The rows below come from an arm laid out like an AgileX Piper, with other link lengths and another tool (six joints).
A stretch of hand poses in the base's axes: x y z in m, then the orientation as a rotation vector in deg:
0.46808, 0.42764, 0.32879, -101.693, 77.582, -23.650
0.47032, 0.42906, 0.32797, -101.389, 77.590, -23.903
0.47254, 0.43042, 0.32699, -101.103, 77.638, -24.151
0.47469, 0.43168, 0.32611, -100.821, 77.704, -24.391
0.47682, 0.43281, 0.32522, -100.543, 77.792, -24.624
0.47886, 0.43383, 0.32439, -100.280, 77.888, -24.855
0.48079, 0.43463, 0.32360, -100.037, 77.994, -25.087
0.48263, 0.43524, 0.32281, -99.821, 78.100, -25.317
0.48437, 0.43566, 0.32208, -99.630, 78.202, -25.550
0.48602, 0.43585, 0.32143, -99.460, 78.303, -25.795
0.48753, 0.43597, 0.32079, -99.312, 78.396, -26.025
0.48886, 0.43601, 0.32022, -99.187, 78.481, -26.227
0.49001, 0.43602, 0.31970, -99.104, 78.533, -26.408
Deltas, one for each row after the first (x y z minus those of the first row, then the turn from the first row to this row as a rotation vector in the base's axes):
0.00224, 0.00142, -0.00082, 0.091, -0.254, -0.199
0.00446, 0.00278, -0.00180, 0.163, -0.475, -0.416
0.00661, 0.00404, -0.00268, 0.233, -0.680, -0.640
0.00874, 0.00517, -0.00357, 0.300, -0.866, -0.875
0.01078, 0.00619, -0.00440, 0.354, -1.040, -1.109
0.01271, 0.00699, -0.00519, 0.391, -1.199, -1.344
0.01455, 0.00760, -0.00598, 0.408, -1.346, -1.569
0.01629, 0.00802, -0.00671, 0.406, -1.485, -1.784
0.01794, 0.00821, -0.00736, 0.381, -1.621, -1.995
0.01945, 0.00833, -0.00800, 0.350, -1.744, -2.189
0.02078, 0.00837, -0.00857, 0.318, -1.848, -2.359
0.02193, 0.00838, -0.00909, 0.272, -1.942, -2.486

